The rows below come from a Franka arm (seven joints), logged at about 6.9 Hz.
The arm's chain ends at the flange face. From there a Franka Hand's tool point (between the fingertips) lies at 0.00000 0.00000 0.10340 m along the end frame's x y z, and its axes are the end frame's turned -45 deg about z.
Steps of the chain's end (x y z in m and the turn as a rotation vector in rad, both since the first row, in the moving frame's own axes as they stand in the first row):
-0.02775, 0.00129, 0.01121, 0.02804, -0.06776, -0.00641
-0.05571, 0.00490, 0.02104, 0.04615, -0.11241, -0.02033
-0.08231, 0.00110, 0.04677, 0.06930, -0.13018, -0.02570
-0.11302, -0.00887, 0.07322, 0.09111, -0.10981, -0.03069
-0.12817, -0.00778, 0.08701, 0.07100, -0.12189, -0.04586
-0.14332, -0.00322, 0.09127, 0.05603, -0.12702, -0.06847
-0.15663, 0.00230, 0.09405, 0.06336, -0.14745, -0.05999
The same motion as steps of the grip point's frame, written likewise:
-0.02346, -0.02570, 0.01093, 0.06774, -0.02809, -0.00641
-0.04781, -0.04744, 0.02028, 0.11212, -0.04685, -0.02033
-0.06360, -0.07190, 0.04565, 0.14105, -0.04305, -0.02570
-0.07523, -0.10081, 0.07217, 0.14207, -0.01322, -0.03069
-0.08916, -0.11010, 0.08598, 0.13639, -0.03598, -0.04586
-0.10469, -0.11677, 0.09028, 0.12944, -0.05020, -0.06847
-0.11896, -0.12428, 0.09272, 0.14907, -0.05946, -0.05999

